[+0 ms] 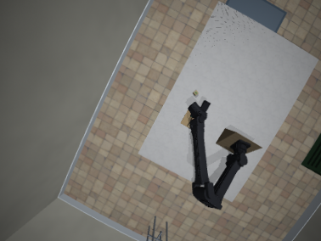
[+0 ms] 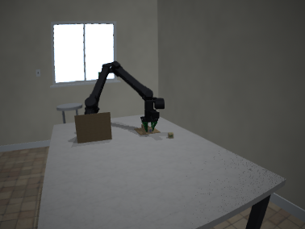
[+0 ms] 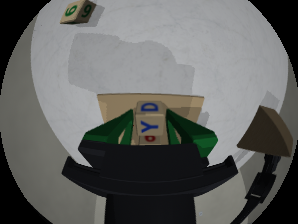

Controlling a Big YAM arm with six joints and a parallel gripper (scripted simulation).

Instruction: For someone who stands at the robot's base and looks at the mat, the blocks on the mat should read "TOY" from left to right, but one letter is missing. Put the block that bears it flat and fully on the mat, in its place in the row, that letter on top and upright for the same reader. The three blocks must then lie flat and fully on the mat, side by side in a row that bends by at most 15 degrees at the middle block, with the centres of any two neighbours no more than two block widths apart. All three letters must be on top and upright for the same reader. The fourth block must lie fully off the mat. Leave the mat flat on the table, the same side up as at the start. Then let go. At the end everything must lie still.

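Right now my hand is 5 cm to the right of the mat and 1 cm above it.
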